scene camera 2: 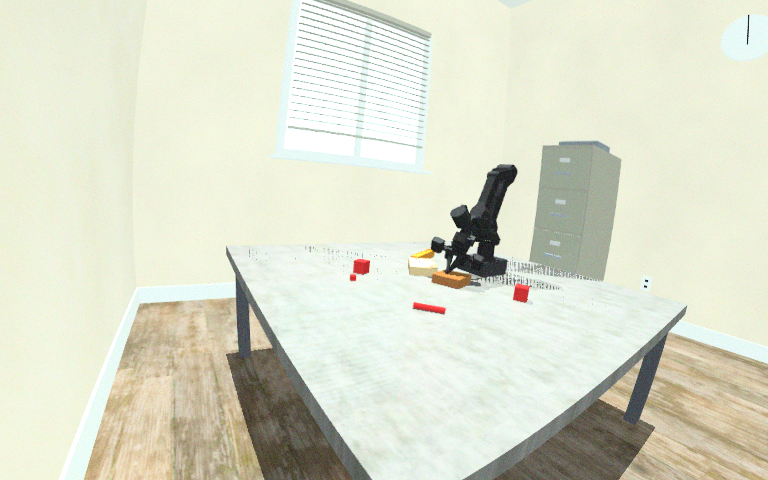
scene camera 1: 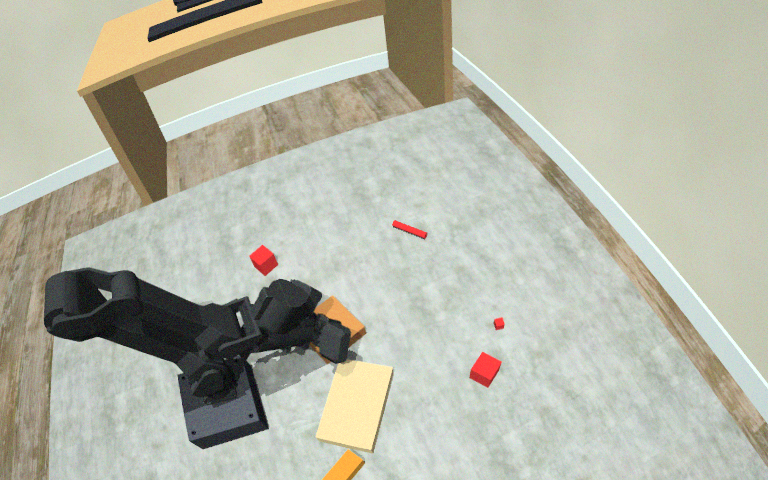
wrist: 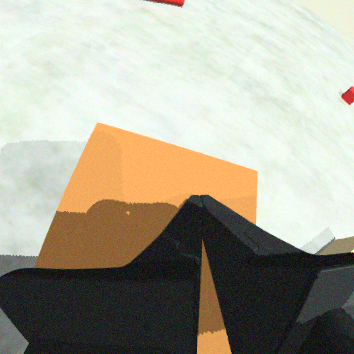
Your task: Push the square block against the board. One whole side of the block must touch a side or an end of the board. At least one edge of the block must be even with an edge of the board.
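Places are measured from the arm's base along level axes (x back, y right, z up), in millimetres.
Pixels of known places: gripper, fingertip midpoint: (scene camera 2: 446, 272) (scene camera 1: 339, 323) (wrist: 198, 202); arm's base, origin of the base link: (scene camera 2: 485, 258) (scene camera 1: 218, 386).
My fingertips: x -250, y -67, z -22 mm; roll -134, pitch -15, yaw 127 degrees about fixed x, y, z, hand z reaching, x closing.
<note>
For each thing: its middle in the pictures, then the offset to it from my fingertips.
- flat square orange block, body centre: (wrist: 157, 235) (scene camera 1: 329, 329) (scene camera 2: 451, 278) dx +21, dy -6, dz -20 mm
- flat rectangular cream board, body centre: (scene camera 1: 356, 404) (scene camera 2: 422, 266) dx +19, dy +160, dz -19 mm
- yellow-orange bar, body centre: (scene camera 2: 423, 256) dx +138, dy +315, dz -19 mm
- tiny red cube, body centre: (wrist: 350, 95) (scene camera 1: 499, 323) (scene camera 2: 352, 277) dx -284, dy +101, dz -26 mm
- red rod, body centre: (scene camera 1: 409, 229) (scene camera 2: 429, 308) dx -208, dy -189, dz -27 mm
The flat square orange block (scene camera 1: 340, 312) (scene camera 2: 447, 280) (wrist: 145, 165) lies on the table in front of the arm, turned at an angle to the board. The flat rectangular cream board (scene camera 1: 356, 404) (scene camera 2: 423, 271) lies beside it, close to one block corner. The arm hides part of the block in scene camera 1, so I cannot tell whether they touch. No full side contact shows. My gripper (scene camera 2: 448, 272) (wrist: 198, 202) is shut and empty. Its fingertips are over or on the block's top in the wrist view; exact contact is unclear.
A yellow-orange bar (scene camera 1: 344, 466) (scene camera 2: 421, 254) lies beyond the board's far end. Red cubes (scene camera 1: 263, 260) (scene camera 1: 485, 369) (scene camera 2: 521, 292) (scene camera 2: 361, 266), a tiny red cube (scene camera 1: 498, 323) (scene camera 2: 352, 277) and a red rod (scene camera 1: 409, 229) (scene camera 2: 429, 308) (wrist: 170, 2) lie around.
</note>
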